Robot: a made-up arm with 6 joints.
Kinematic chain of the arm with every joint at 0, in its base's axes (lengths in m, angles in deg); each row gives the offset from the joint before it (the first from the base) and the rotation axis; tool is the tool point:
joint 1: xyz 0 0 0.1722 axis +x
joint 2: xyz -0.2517 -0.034 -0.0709 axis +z
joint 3: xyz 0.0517 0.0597 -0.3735 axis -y
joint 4: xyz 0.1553 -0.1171 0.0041 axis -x
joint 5: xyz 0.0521 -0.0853 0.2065 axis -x
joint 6: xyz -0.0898 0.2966 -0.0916 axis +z
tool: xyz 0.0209 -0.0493 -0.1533
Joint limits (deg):
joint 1: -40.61..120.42
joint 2: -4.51..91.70
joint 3: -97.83..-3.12
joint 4: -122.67..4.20
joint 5: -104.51..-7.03
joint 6: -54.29..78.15
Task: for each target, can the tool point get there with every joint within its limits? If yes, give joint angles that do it. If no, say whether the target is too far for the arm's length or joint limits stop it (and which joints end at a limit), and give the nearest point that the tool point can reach.
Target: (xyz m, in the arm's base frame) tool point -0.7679 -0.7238 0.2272
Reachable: no: joint limits stop it (at a limit: joint 1, joint 2, joint 3, joint 4, joint 5, joint 6) | nearest point -0.5033 -0.8253 0.1151 | short by 0.305 m
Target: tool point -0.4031 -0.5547 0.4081
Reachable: no: joint limits stop it (at a limit: joint 1, joint 2, joint 3, joint 5, joint 6) | nearest point -0.1388 -0.5666 0.3789 | short by 0.266 m
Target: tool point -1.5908 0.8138 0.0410
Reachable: no: too far | nearest point -0.5236 0.6798 0.0626 | short by 1.076 m
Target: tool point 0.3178 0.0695 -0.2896
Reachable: yes | joints -1.48 40.55 -70.33 -54.84 -77.58 47.46
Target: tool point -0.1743 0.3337 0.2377
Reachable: yes | joints 64.67 53.11 -13.32 -39.31 -21.83 0.80
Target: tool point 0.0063 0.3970 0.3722
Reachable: yes | joints 79.32 81.58 -47.07 -86.57 -38.86 -11.16
